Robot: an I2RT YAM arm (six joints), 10 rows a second.
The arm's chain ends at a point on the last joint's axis. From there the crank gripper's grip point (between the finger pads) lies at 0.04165 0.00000 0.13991 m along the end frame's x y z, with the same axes.
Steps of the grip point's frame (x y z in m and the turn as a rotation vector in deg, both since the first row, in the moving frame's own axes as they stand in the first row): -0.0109, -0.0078, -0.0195, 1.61, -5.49, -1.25; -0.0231, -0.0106, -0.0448, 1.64, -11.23, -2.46; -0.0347, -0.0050, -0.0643, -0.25, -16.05, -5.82; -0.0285, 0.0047, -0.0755, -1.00, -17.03, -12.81; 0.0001, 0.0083, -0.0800, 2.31, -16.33, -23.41; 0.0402, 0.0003, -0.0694, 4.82, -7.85, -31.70; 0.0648, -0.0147, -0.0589, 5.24, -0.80, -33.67
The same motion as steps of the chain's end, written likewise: 0.0027, -0.0031, -0.0228, 1.61, -5.49, -1.25; 0.0051, -0.0053, -0.0501, 1.64, -11.23, -2.46; 0.0057, -0.0034, -0.0704, -0.25, -16.05, -5.82; 0.0147, 0.0067, -0.0815, -1.00, -17.03, -12.81; 0.0445, 0.0223, -0.0854, 2.31, -16.33, -23.41; 0.0681, 0.0283, -0.0721, 4.82, -7.85, -31.70; 0.0773, 0.0199, -0.0578, 5.24, -0.80, -33.67
